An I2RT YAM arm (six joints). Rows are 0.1 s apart.
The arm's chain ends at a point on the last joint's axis. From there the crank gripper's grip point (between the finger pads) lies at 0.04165 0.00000 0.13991 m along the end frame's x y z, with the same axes.
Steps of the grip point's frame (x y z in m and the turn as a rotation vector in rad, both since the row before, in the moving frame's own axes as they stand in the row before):
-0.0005 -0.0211 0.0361 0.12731 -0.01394 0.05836
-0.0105 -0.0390 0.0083 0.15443 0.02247 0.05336
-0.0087 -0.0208 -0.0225 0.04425 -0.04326 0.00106
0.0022 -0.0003 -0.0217 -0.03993 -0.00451 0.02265
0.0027 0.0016 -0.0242 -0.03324 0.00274 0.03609
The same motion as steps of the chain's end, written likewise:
0.0010 -0.0057 0.0365 0.12731 -0.01394 0.05836
-0.0141 -0.0199 0.0108 0.15443 0.02247 0.05336
-0.0026 -0.0146 -0.0240 0.04425 -0.04326 0.00106
0.0029 -0.0068 -0.0218 -0.03993 -0.00451 0.02265
0.0024 -0.0046 -0.0240 -0.03324 0.00274 0.03609

